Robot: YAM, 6 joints.
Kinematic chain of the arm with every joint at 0, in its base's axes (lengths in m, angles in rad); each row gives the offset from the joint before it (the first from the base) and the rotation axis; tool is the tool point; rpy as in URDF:
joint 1: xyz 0 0 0.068 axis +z
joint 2: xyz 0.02 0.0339 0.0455 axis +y
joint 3: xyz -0.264 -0.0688 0 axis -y
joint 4: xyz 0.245 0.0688 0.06 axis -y
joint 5: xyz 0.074 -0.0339 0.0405 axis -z
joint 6: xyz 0.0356 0 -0.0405 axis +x
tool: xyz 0 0 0 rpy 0 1.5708 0
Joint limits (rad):
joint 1: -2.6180..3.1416
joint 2: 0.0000..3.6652
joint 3: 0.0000..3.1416
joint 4: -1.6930..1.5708
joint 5: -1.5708..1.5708
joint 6: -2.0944..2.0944
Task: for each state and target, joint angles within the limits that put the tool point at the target. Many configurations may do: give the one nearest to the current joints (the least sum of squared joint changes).
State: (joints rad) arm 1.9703 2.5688 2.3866 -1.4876 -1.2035 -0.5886
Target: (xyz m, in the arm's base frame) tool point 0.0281 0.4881 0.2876
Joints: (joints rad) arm 1.4454 2.4520 2.5701 -1.3624 -1.1999 -0.5886
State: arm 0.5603 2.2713 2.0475 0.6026 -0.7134 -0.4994
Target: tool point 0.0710 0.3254 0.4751
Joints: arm 1.2710 1.5031 1.4611 0.5741 -0.9171 -0.4994
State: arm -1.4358 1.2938 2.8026 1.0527 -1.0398 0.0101
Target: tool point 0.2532 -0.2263 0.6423
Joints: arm -0.7852 2.0655 2.7453 0.4871 -0.5613 0.0101
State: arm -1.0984 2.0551 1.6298 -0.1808 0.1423 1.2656
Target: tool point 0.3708 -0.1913 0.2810
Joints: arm -0.4684 1.7932 1.4541 -0.2979 0.0927 1.2656
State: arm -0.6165 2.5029 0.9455 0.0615 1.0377 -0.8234
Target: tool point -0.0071 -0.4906 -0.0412
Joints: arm -1.5259 2.7269 1.6323 0.2468 0.9574 -0.8234
